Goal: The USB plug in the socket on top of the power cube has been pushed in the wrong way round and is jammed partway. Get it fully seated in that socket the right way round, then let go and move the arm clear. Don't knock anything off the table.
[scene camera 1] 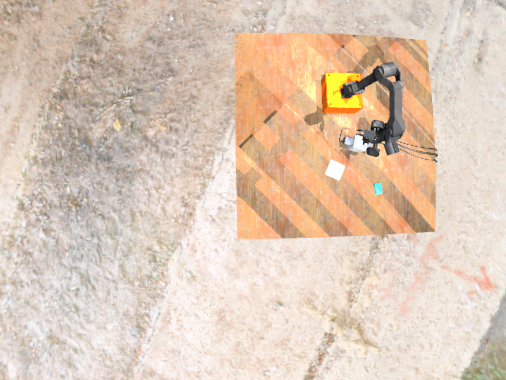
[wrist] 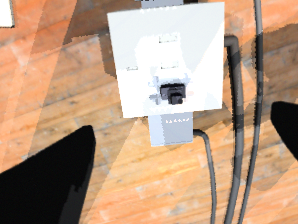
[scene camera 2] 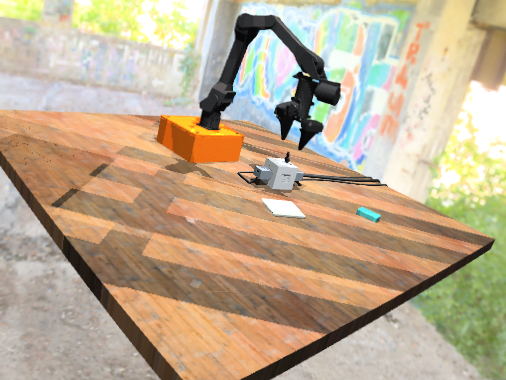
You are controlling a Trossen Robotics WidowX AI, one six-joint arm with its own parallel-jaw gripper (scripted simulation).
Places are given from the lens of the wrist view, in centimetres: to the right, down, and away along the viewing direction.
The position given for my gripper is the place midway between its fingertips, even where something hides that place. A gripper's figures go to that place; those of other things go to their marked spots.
my gripper point(wrist: 182, 122): 2, 0, 11
white power cube point(wrist: 144, 46): 0, -4, 16
